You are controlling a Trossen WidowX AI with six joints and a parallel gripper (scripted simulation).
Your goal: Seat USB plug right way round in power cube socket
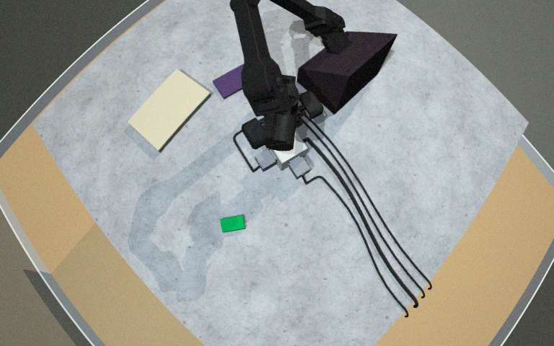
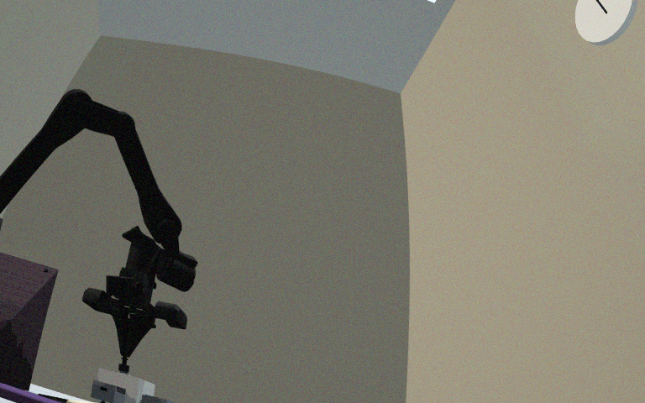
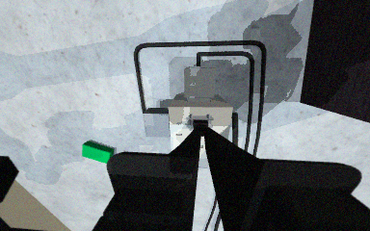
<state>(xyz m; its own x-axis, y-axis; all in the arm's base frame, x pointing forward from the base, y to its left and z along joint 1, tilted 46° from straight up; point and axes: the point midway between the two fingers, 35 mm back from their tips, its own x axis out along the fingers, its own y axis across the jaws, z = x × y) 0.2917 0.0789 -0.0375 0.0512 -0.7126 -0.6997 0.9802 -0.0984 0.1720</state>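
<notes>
My gripper tip is now 2 cm above the USB plug. Round my gripper tip: cream slab: 31 cm to the right, 17 cm ahead, 10 cm below; then small green block: 24 cm ahead, 10 cm below, 8 cm to the left; then purple flat piece: 24 cm to the right, 10 cm below, 4 cm behind.
</notes>
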